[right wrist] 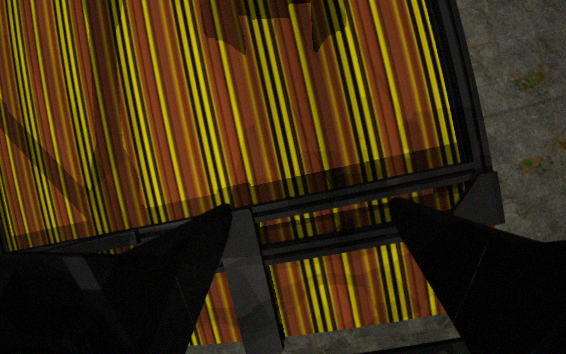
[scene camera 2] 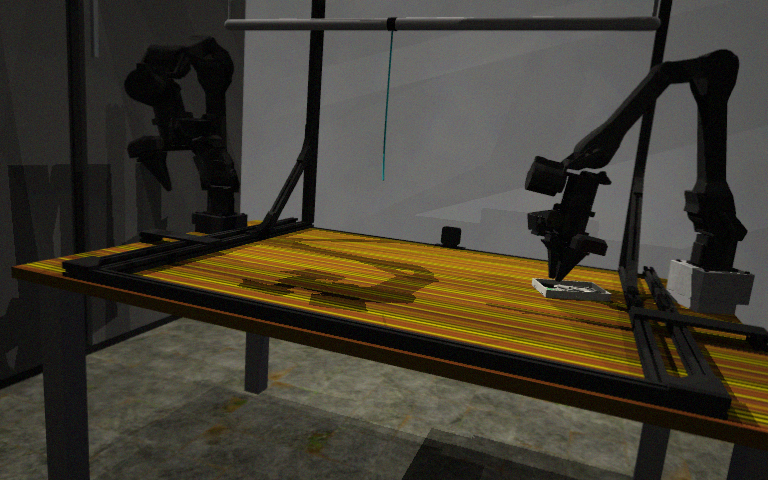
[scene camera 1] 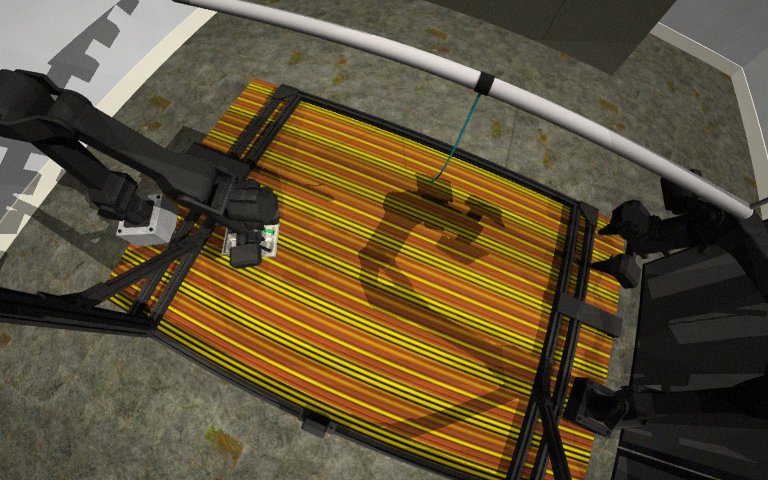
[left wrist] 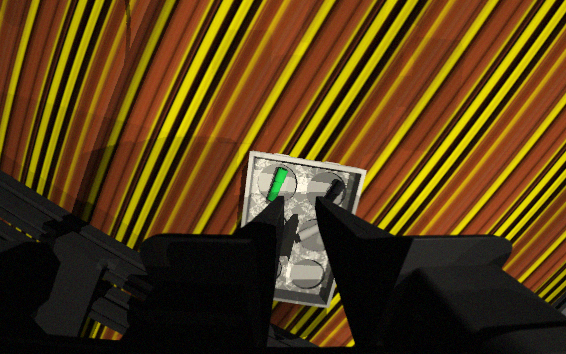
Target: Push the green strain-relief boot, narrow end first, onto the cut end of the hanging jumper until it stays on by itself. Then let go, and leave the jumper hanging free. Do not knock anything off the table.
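Places are measured from the left arm's base along level axes (x ahead, y left, z up), in metres.
Pixels of known places: left gripper, between the fingertips: (scene camera 2: pixel 554 279) (scene camera 1: pixel 263 235) (left wrist: pixel 299 202); right gripper, between the fingertips: (right wrist: pixel 309 208) (scene camera 2: pixel 189 188) (scene camera 1: pixel 594 249); left arm's base, origin of its link: (scene camera 2: pixel 711 267) (scene camera 1: pixel 139 214); right arm's base, origin of its link: (scene camera 2: pixel 220 213) (scene camera 1: pixel 599 407).
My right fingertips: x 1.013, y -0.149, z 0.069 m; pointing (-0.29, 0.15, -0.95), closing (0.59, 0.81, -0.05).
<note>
For each thing: its middle in the pictures, then the offset to it from my right fingertips. "*": a spot on its surface instead.
- green boot, middle of its body: (left wrist: pixel 277 184) (scene camera 1: pixel 268 231) dx -0.717, dy +0.122, dz -0.139 m
- small pale tray, middle of its body: (left wrist: pixel 293 233) (scene camera 2: pixel 569 289) (scene camera 1: pixel 251 238) dx -0.758, dy +0.104, dz -0.139 m
- teal jumper, a spot on its surface: (scene camera 1: pixel 462 133) * dx -0.369, dy +0.094, dz +0.240 m
- black sleeve, middle of its body: (left wrist: pixel 331 195) dx -0.722, dy +0.078, dz -0.139 m
- pale cylinder, middle of its body: (left wrist: pixel 312 230) dx -0.754, dy +0.089, dz -0.139 m
- black clamp, middle of its body: (scene camera 1: pixel 484 83) (scene camera 2: pixel 392 24) dx -0.370, dy +0.095, dz +0.324 m
- long bar, a spot on its surface: (scene camera 1: pixel 368 39) * dx -0.491, dy +0.149, dz +0.332 m
The green boot (scene camera 1: pixel 268 230) (left wrist: pixel 277 184) lies on its side in a corner compartment of the small pale tray (scene camera 2: pixel 566 295) (left wrist: pixel 306 159). My left gripper (scene camera 2: pixel 557 278) (left wrist: pixel 299 202) points down over the tray, its fingers partly closed with a gap between them and nothing held; the boot lies just beyond one fingertip in the left wrist view. The teal jumper (scene camera 1: pixel 463 133) (scene camera 2: pixel 387 107) hangs free, its cut end bare and above the table. My right gripper (scene camera 1: pixel 596 247) (right wrist: pixel 309 208) is wide open and empty, far from the tray at the opposite end of the table.
A black sleeve (left wrist: pixel 334 190), a dark clip-like part (left wrist: pixel 287 237) and a pale cylinder (left wrist: pixel 307 231) lie in other compartments. The jumper hangs from a black clamp (scene camera 1: pixel 484 83) (scene camera 2: pixel 391 23) on a long bar (scene camera 1: pixel 368 39) (scene camera 2: pixel 509 23). Dark rails frame the striped table.
</note>
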